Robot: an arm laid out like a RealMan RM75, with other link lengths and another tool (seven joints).
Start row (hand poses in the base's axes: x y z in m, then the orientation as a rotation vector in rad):
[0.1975, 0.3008, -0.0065, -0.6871, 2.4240, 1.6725]
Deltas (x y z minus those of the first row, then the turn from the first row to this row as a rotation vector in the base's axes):
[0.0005, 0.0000, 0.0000, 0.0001, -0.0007, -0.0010]
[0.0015, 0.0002, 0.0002, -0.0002, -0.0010, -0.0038]
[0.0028, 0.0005, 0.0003, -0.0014, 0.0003, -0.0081]
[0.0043, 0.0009, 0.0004, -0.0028, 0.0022, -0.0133]
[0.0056, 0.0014, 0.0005, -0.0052, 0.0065, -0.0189]
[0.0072, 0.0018, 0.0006, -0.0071, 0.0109, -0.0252]
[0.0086, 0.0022, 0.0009, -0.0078, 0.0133, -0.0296]
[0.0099, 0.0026, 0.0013, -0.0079, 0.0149, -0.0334]
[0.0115, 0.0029, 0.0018, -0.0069, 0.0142, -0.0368]
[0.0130, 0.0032, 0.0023, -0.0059, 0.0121, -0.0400]
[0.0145, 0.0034, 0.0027, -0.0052, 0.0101, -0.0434]
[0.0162, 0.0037, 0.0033, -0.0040, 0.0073, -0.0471]
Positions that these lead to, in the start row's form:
[0.1980, 0.3008, -0.0065, -0.6862, 2.4234, 1.6717]
[0.1990, 0.3010, -0.0063, -0.6828, 2.4233, 1.6701]
[0.2003, 0.3013, -0.0062, -0.6764, 2.4251, 1.6682]
[0.2018, 0.3017, -0.0061, -0.6684, 2.4274, 1.6662]
[0.2031, 0.3022, -0.0060, -0.6584, 2.4323, 1.6646]
[0.2047, 0.3026, -0.0059, -0.6473, 2.4367, 1.6634]
[0.2061, 0.3030, -0.0056, -0.6399, 2.4387, 1.6628]
[0.2074, 0.3034, -0.0052, -0.6338, 2.4395, 1.6624]
[0.2090, 0.3037, -0.0047, -0.6297, 2.4378, 1.6617]
[0.2105, 0.3040, -0.0042, -0.6268, 2.4351, 1.6601]
[0.2120, 0.3042, -0.0038, -0.6236, 2.4328, 1.6581]
[0.2137, 0.3045, -0.0032, -0.6205, 2.4294, 1.6559]

